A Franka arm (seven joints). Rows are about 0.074 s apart.
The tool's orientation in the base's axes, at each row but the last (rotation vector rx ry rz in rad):
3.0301, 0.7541, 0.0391
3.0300, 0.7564, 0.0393
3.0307, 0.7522, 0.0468
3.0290, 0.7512, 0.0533
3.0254, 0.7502, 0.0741
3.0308, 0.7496, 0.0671
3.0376, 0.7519, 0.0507
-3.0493, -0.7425, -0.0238
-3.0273, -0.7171, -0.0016
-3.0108, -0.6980, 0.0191
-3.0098, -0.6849, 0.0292
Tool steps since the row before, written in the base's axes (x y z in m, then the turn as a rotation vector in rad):
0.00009, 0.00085, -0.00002, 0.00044, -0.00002, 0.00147
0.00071, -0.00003, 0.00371, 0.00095, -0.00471, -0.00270
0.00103, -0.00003, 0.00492, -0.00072, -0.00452, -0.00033
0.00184, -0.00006, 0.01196, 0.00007, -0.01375, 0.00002
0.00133, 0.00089, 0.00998, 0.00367, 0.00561, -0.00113
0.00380, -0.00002, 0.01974, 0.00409, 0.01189, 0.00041
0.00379, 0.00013, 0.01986, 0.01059, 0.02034, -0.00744
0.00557, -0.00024, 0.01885, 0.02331, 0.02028, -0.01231
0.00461, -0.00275, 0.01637, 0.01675, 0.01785, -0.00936
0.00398, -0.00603, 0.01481, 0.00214, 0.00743, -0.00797
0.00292, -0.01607, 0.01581, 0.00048, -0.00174, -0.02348
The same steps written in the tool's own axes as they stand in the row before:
0.00048, -0.00071, 0.00001, 0.00041, 0.00026, -0.00146
0.00069, 0.00045, -0.00369, -0.00143, 0.00454, 0.00278
0.00102, 0.00063, -0.00488, -0.00276, 0.00365, 0.00035
0.00194, 0.00125, -0.01188, -0.00636, 0.01219, 0.00014
0.00199, 0.00018, -0.00991, 0.00582, -0.00329, 0.00125
0.00408, 0.00235, -0.01954, 0.00917, -0.00860, -0.00031
0.00398, 0.00204, -0.01972, 0.01864, -0.01320, 0.00772
0.00513, 0.00278, -0.01877, 0.02983, -0.00730, 0.01277
0.00302, 0.00404, -0.01647, 0.02290, -0.00816, 0.00979
0.00091, 0.00638, -0.01517, 0.00520, -0.00531, 0.00826
-0.00442, 0.01482, -0.01666, -0.00017, 0.00312, 0.02334

